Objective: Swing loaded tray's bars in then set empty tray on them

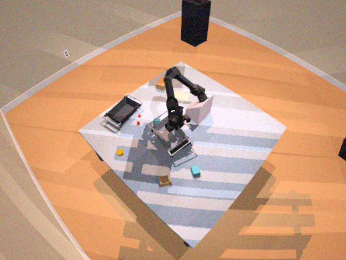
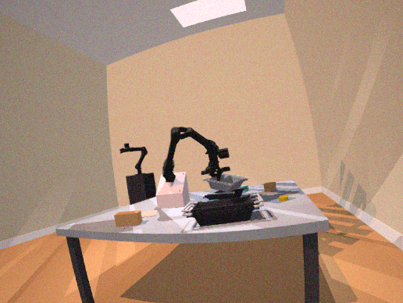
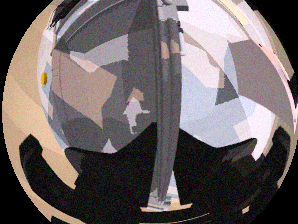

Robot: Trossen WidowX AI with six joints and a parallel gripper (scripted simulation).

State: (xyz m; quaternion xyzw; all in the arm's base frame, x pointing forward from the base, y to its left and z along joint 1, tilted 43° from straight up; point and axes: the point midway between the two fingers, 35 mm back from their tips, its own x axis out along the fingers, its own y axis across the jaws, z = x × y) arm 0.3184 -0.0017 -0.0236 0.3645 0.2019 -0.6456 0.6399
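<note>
My gripper tip is now 70 mm short of the grey tray, 20 mm to the left of it and 10 mm below it. The rest, counted from my gripper tip: yellow disc: 400 mm ahead, 220 mm to the right, 100 mm below; orange block: 340 mm behind, 520 mm to the right, 80 mm below; brown box: 330 mm ahead, 190 mm to the left, 100 mm below.
</note>
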